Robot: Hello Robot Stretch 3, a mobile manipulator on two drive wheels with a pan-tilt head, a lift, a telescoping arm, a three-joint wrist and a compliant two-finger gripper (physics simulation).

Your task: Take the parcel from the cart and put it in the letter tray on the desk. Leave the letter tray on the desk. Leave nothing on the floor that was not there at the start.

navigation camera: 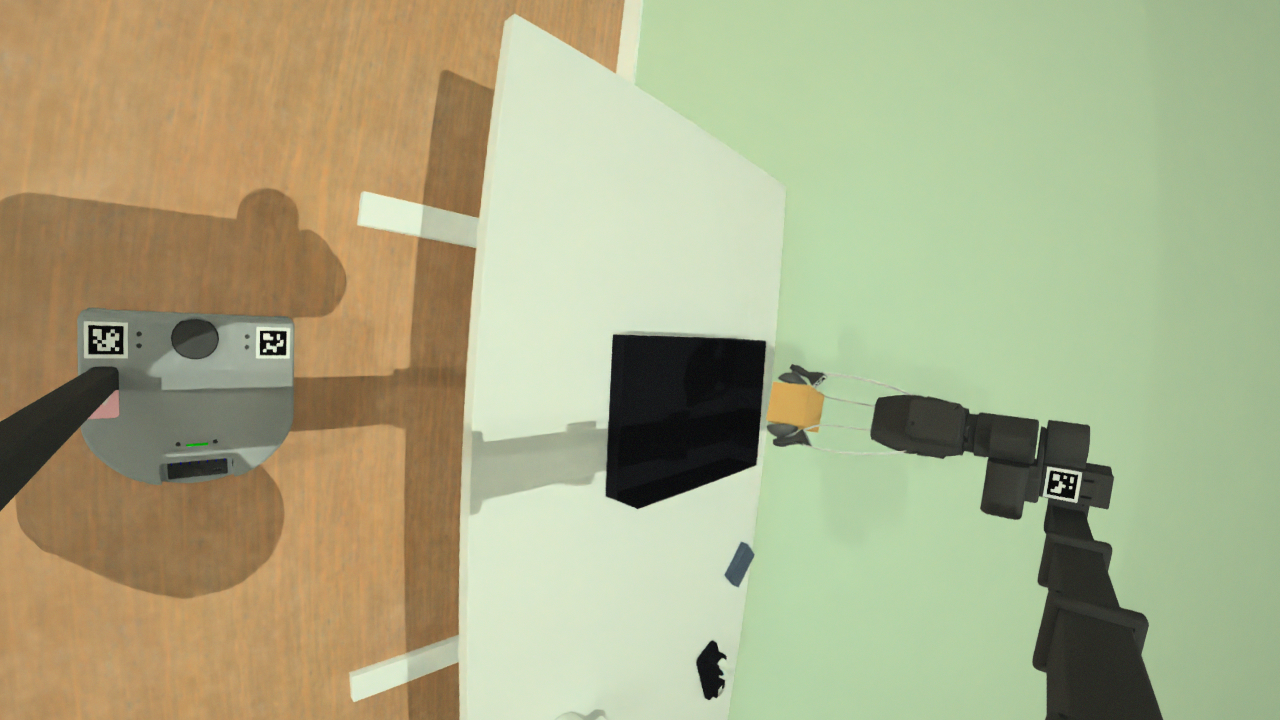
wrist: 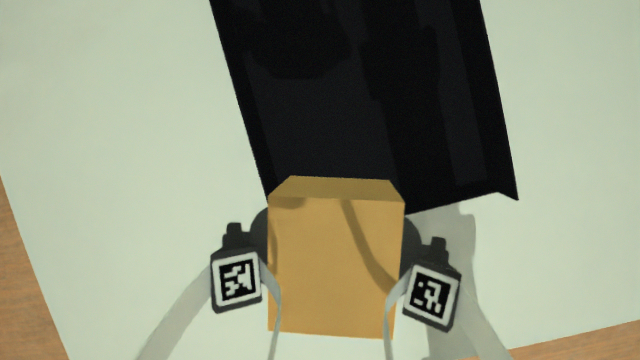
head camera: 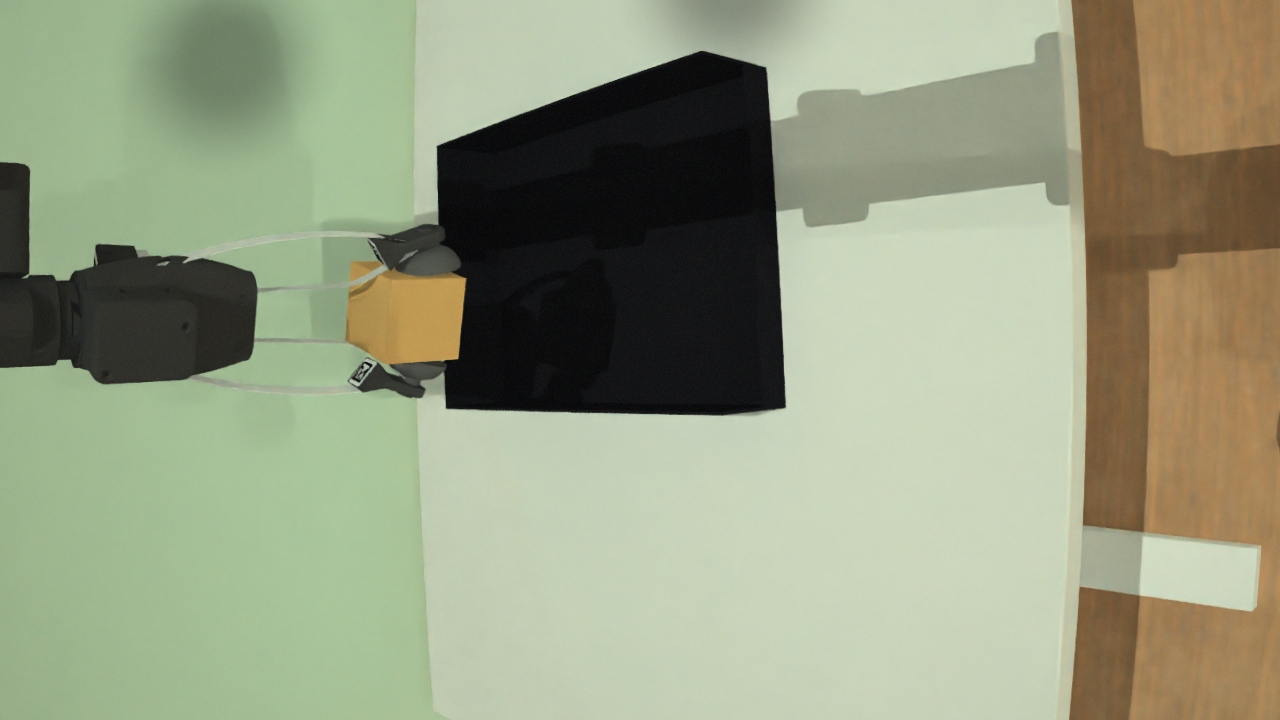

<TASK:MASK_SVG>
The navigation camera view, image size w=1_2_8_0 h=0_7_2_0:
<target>my gripper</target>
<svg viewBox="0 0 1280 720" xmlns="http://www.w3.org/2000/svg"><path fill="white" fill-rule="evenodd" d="M778 377L785 383L810 385L802 377L804 376L813 388L820 385L827 376L844 377L878 384L907 395L879 397L875 406L824 395L834 400L875 407L871 429L818 424L797 431L798 427L794 425L770 424L767 425L767 429L777 437L773 439L775 446L800 444L843 454L908 453L944 459L945 456L962 456L963 441L968 443L970 426L965 427L970 412L959 403L913 395L856 376L809 372L794 364L790 366L791 373L784 373ZM805 431L818 426L871 431L872 440L897 451L855 453L812 447Z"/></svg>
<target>parcel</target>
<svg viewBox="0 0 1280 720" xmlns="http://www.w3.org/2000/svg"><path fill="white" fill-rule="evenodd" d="M819 426L811 428L806 431L818 432ZM773 382L766 416L767 421L774 424L794 425L798 427L798 430L820 424L824 394L822 395L821 392L819 393L810 385Z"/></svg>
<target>black letter tray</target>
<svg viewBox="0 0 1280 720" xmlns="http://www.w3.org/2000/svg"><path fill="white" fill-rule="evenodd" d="M613 335L606 497L640 509L757 465L766 341L729 338Z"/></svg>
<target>blue-grey object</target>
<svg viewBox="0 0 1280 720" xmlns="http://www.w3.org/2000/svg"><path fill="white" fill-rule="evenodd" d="M744 542L740 543L724 574L728 581L738 588L755 555L749 545Z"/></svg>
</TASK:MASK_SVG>
